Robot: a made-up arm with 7 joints. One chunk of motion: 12 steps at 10 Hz.
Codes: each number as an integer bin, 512 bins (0 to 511) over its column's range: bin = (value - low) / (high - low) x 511, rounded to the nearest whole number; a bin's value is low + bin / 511 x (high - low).
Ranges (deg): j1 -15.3..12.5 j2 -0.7..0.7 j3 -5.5..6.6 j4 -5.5..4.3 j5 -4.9..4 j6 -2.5..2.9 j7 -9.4..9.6
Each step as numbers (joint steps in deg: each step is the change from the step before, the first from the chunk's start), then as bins.
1 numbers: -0.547 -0.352 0.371 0.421 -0.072 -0.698 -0.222
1 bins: 271 127 248 309 277 171 247
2 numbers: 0.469 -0.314 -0.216 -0.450 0.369 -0.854 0.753
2 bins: 290 141 223 263 303 156 273
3 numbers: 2.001 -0.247 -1.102 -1.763 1.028 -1.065 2.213
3 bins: 318 165 186 195 340 136 312
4 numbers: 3.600 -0.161 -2.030 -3.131 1.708 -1.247 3.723
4 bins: 347 197 147 124 379 119 353
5 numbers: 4.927 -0.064 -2.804 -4.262 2.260 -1.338 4.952
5 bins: 372 232 114 65 411 110 386
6 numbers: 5.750 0.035 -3.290 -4.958 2.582 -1.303 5.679
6 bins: 387 268 93 28 430 113 406
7 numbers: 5.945 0.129 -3.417 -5.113 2.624 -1.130 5.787
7 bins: 391 303 88 20 432 130 408
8 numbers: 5.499 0.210 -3.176 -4.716 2.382 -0.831 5.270
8 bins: 382 332 98 41 418 158 395
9 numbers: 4.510 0.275 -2.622 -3.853 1.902 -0.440 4.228
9 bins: 364 356 122 86 391 195 367
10 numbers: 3.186 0.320 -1.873 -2.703 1.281 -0.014 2.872
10 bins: 340 372 153 146 355 235 330
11 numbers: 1.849 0.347 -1.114 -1.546 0.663 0.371 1.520
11 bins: 315 382 185 206 319 272 294
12 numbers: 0.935 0.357 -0.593 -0.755 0.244 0.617 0.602
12 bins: 298 386 207 247 295 295 269
